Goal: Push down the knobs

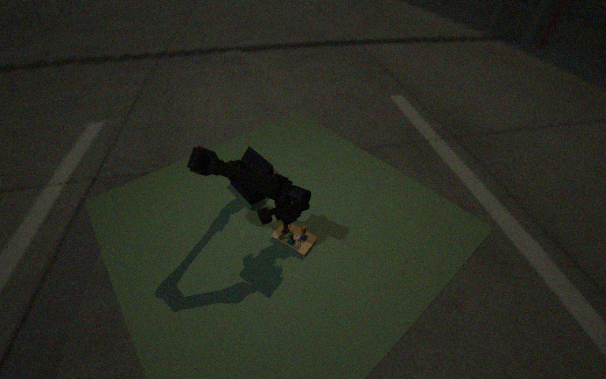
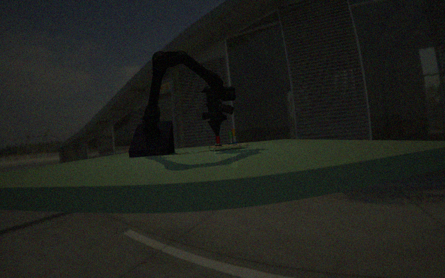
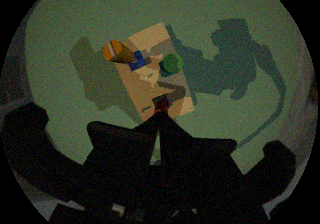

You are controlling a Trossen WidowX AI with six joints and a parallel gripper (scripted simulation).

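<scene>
My gripper tip is now 1 cm above the red knob. From my gripper tip the other things lie so: orange knob: 7 cm ahead, 4 cm to the left, 1 cm above.
</scene>
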